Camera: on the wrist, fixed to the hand. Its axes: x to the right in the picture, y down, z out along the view.
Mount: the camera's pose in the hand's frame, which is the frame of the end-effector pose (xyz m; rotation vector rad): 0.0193 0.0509 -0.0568 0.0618 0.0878 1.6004
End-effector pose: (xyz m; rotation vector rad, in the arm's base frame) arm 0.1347 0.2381 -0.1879 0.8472 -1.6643 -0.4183
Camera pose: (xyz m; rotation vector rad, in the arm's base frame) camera 0.1714 0.2678 -0.1250 -0.5575 -1.7447 0.7652
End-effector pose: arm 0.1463 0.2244 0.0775 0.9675 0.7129 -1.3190
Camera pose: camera 0.2046 0.2650 0.0438 1.1828 -0.1651 0.1234
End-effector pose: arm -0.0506 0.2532 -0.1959 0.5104 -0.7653 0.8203
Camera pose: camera -0.0599 0.3299 -0.2109 -0.2217 -1.0050 2.3159
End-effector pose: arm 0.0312 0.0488 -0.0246 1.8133 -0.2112 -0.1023
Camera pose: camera 0.0558 0.0869 0.0397 1.2410 -1.5019 1.0948
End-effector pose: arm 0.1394 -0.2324 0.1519 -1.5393 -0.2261 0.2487
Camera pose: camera 0.1739 -0.2800 0.0996 -1.3434 1.1378 1.3932
